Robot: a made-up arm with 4 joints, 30 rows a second.
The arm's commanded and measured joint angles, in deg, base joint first. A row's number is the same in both.
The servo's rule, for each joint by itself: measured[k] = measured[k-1] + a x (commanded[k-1-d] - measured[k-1]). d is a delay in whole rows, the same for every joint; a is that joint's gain. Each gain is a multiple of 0.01, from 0.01 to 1. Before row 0 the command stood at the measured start. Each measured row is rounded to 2 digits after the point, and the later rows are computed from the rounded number. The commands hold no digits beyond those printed.
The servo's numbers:
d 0
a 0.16 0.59 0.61 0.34
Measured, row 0:
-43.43 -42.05 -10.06 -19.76
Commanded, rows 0 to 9:
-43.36 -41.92 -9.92 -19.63
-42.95 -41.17 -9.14 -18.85
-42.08 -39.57 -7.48 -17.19
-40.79 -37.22 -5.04 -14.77
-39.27 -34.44 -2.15 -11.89
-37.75 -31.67 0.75 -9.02
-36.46 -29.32 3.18 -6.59
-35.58 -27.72 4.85 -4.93
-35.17 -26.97 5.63 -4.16
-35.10 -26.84 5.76 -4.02
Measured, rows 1 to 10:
-43.42 -41.97 -9.97 -19.72
-43.34 -41.50 -9.46 -19.42
-43.14 -40.36 -8.25 -18.66
-42.76 -38.51 -6.29 -17.34
-42.20 -36.11 -3.76 -15.49
-41.49 -33.49 -1.01 -13.29
-40.69 -31.03 1.55 -11.01
-39.87 -29.08 3.56 -8.94
-39.12 -27.84 4.82 -7.31
-38.48 -27.25 5.39 -6.19

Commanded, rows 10 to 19:
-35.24 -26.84 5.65 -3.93
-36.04 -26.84 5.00 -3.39
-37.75 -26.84 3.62 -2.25
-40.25 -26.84 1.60 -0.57
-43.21 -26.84 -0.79 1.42
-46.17 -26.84 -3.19 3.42
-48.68 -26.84 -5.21 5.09
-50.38 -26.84 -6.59 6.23
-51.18 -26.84 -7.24 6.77
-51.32 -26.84 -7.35 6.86
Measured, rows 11 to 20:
-37.96 -27.01 5.55 -5.42
-37.65 -26.91 5.21 -4.73
-37.67 -26.87 4.24 -3.89
-38.08 -26.85 2.63 -2.76
-38.90 -26.84 0.54 -1.34
-40.06 -26.84 -1.74 0.28
-41.44 -26.84 -3.86 1.92
-42.87 -26.84 -5.53 3.39
-44.20 -26.84 -6.57 4.54
-45.34 -26.84 -7.05 5.33

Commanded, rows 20 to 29:
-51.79 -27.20 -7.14 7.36
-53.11 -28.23 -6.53 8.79
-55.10 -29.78 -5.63 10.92
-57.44 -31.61 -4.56 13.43
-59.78 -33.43 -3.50 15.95
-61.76 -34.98 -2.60 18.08
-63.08 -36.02 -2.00 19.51
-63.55 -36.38 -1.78 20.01
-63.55 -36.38 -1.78 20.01
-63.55 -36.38 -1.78 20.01
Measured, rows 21 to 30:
-46.37 -27.05 -7.10 6.02
-47.45 -27.75 -6.75 6.96
-48.67 -28.95 -6.07 8.31
-50.07 -30.52 -5.15 10.05
-51.62 -32.24 -4.14 12.06
-53.24 -33.86 -3.20 14.11
-54.81 -35.13 -2.47 15.95
-56.21 -35.87 -2.05 17.33
-57.38 -36.17 -1.89 18.24
-58.37 -36.29 -1.82 18.84

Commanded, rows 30 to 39:
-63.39 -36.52 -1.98 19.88
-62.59 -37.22 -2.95 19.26
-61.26 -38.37 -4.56 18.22
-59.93 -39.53 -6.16 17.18
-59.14 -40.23 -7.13 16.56
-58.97 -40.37 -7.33 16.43
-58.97 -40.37 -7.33 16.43
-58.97 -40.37 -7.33 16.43
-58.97 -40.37 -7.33 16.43
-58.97 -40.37 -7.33 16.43
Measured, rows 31 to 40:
-59.17 -36.43 -1.92 19.19
-59.72 -36.90 -2.55 19.21
-59.97 -37.77 -3.78 18.87
-59.96 -38.81 -5.23 18.30
-59.83 -39.65 -6.39 17.71
-59.69 -40.07 -6.96 17.27
-59.57 -40.25 -7.19 16.98
-59.47 -40.32 -7.28 16.79
-59.39 -40.35 -7.31 16.67
-59.32 -40.36 -7.32 16.59

